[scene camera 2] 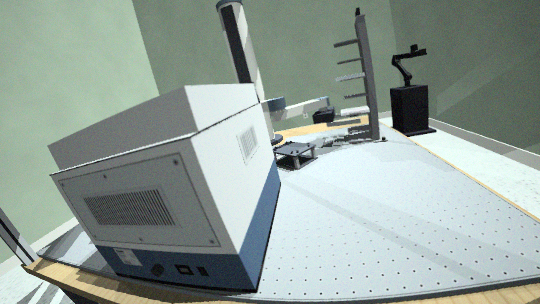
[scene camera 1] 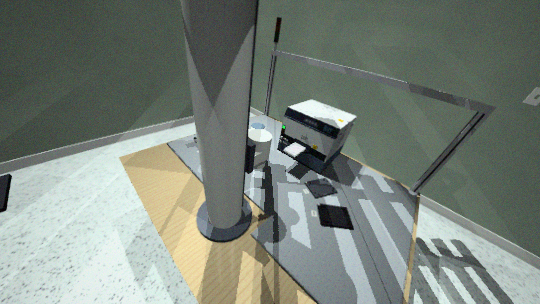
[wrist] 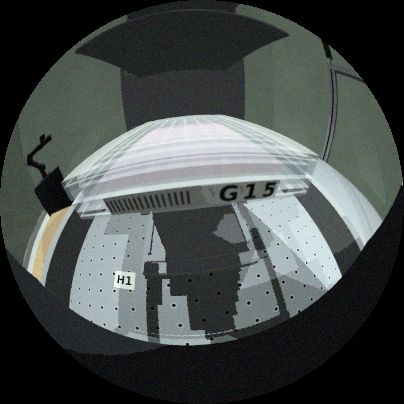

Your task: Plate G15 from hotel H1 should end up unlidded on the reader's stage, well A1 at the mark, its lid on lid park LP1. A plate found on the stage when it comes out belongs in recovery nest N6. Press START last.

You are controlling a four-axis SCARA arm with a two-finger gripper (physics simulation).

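Frame: origin at the arm's base, x ahead, y left, z up, level; centimetres.
Seen in the pictures: gripper, fingertip midpoint: (scene camera 2: 359,116) (wrist: 189,159); arm's base, origin of the base link: (scene camera 1: 225,215).
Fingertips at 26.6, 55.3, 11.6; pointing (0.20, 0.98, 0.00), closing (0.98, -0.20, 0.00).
Note:
Pixels of each thing's top centre, then the offset from my fingertips to it, as dx, dy, dz.
- Plate G15, middle of its top: (wrist: 184,120) (scene camera 2: 354,109) -0.5, -1.9, +3.7
- H1 tag, middle of its top: (wrist: 123,279) -11.1, -5.1, -10.3
- reader, middle of its top: (scene camera 2: 162,107) (scene camera 1: 323,111) +53.8, -53.4, +22.9
- flat white item, middle of its top: (scene camera 1: 295,148) +26.2, -54.1, +4.6
Plate G15 (wrist: 200,167) (scene camera 2: 355,111), clear-lidded with a barcode label, sits level on a low shelf of hotel H1 (scene camera 2: 369,75). My gripper (wrist: 189,159) (scene camera 2: 345,120) is open; its fingers stand on either side of the plate, and nothing is clamped. The finger pads are hidden by the plate in the wrist view. The H1 tag (wrist: 124,280) lies below on the board. The reader (scene camera 1: 320,122) (scene camera 2: 150,195) has a flat white item (scene camera 1: 294,149) on the dark ledge at its front; I cannot tell whether it is a plate. LP1, N6 and START cannot be identified.
Two dark flat fixtures (scene camera 1: 321,188) (scene camera 1: 335,216) lie on the pegboard. A raised dark stand (scene camera 2: 295,149) is between reader and hotel. The arm's column (scene camera 1: 220,115) hides the hotel in scene camera 1. A metal rail frame (scene camera 1: 350,71) and a black pedestal (scene camera 2: 410,107) stand farther off.

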